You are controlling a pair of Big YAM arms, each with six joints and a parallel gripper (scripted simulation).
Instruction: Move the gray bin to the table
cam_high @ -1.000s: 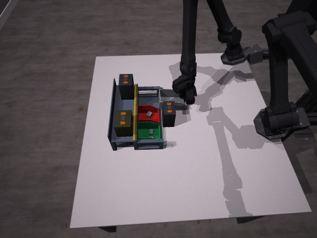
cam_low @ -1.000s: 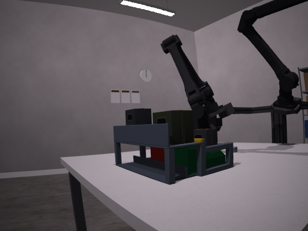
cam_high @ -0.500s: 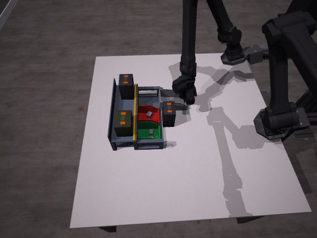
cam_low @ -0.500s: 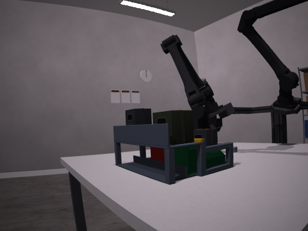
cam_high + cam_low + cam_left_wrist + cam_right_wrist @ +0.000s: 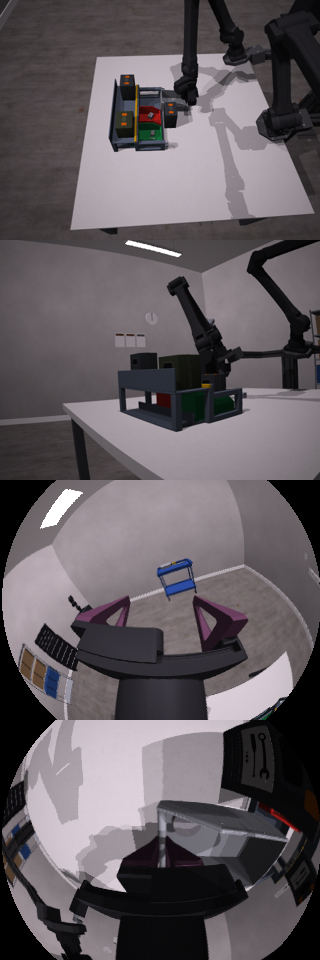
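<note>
Now: the gray bin 80 mm ahead of my right hand, 10 mm to the right of it and 20 mm above it. The rest, counted from my right hand: green bin: 280 mm ahead, 190 mm to the left, 10 mm above; red bin: 260 mm ahead, 80 mm to the left, 10 mm above; shelf: 290 mm ahead, 70 mm to the left, 40 mm above.
</note>
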